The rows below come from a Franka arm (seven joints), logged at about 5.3 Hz.
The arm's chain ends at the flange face. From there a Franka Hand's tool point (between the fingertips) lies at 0.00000 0.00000 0.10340 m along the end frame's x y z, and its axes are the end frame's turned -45 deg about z.
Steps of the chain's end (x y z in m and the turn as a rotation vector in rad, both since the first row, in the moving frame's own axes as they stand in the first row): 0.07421, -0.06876, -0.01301, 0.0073, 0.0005, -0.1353; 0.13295, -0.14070, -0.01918, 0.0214, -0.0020, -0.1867; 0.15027, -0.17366, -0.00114, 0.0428, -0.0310, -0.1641; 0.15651, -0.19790, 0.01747, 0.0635, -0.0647, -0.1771; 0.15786, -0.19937, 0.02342, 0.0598, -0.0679, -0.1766; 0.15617, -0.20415, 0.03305, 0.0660, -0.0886, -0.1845; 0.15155, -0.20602, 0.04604, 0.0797, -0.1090, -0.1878
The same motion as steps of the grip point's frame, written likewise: 0.10163, 0.00332, -0.01301, 0.0048, 0.0055, -0.1353; 0.19475, -0.00731, -0.01920, 0.0165, 0.0137, -0.1867; 0.22947, -0.02198, -0.00128, 0.0522, 0.0083, -0.1641; 0.24969, -0.03857, 0.01705, 0.0907, -0.0008, -0.1771; 0.25119, -0.03858, 0.02300, 0.0903, -0.0057, -0.1766; 0.25211, -0.04499, 0.03242, 0.1093, -0.0160, -0.1845; 0.24943, -0.05199, 0.04510, 0.1334, -0.0207, -0.1878
